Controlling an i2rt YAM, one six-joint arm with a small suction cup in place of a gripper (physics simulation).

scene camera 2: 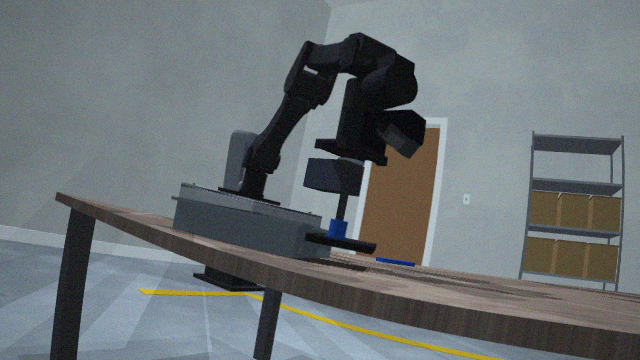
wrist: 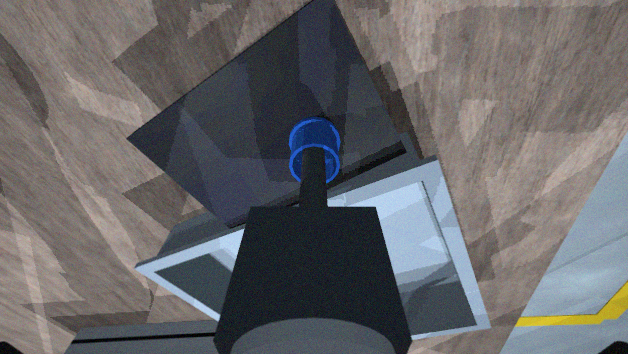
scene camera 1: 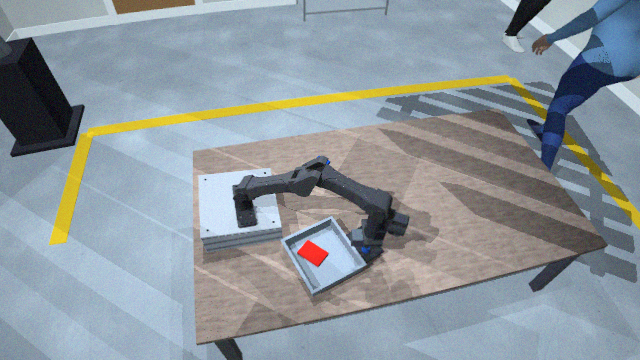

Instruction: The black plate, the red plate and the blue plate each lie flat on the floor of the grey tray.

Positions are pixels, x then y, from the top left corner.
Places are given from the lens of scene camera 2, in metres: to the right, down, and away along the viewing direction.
my suction cup [scene camera 2: 337,229]: 0.03, 0.07, 0.51
black plate [scene camera 2: 349,244]: 0.04, 0.09, 0.47
